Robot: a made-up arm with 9 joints.
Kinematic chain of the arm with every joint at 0, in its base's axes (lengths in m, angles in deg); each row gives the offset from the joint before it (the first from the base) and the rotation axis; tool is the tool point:
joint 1: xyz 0 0 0.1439 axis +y
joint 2: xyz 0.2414 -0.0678 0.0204 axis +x
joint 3: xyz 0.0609 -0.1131 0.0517 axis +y
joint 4: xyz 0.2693 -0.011 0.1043 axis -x
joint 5: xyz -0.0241 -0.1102 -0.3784 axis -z
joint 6: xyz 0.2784 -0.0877 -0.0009 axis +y
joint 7: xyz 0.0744 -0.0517 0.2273 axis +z
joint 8: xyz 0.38 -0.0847 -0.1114 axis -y
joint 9: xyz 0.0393 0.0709 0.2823 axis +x
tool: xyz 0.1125 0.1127 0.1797
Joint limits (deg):
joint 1: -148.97..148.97
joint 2: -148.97..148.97
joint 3: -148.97..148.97
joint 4: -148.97..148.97
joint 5: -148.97..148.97
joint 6: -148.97..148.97
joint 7: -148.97..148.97
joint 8: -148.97..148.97
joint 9: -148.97..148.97
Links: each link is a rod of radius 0.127 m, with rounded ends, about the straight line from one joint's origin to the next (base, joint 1, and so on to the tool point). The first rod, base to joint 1, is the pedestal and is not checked.
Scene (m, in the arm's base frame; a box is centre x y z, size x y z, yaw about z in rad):
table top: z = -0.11
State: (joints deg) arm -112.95 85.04 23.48 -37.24 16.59 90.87 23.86 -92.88 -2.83
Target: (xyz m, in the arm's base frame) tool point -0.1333 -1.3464 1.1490
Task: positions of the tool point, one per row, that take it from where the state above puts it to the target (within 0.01 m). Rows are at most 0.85 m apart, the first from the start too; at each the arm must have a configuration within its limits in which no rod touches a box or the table.
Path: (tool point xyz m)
1: -0.2748 1.0780 0.5201
2: 0.2094 0.9971 0.8511
3: 0.5256 0.5873 1.2282
4: 0.5623 -0.0598 1.4897
5: 0.3107 -0.7723 1.4874
6: -0.1333 -1.3465 1.1489

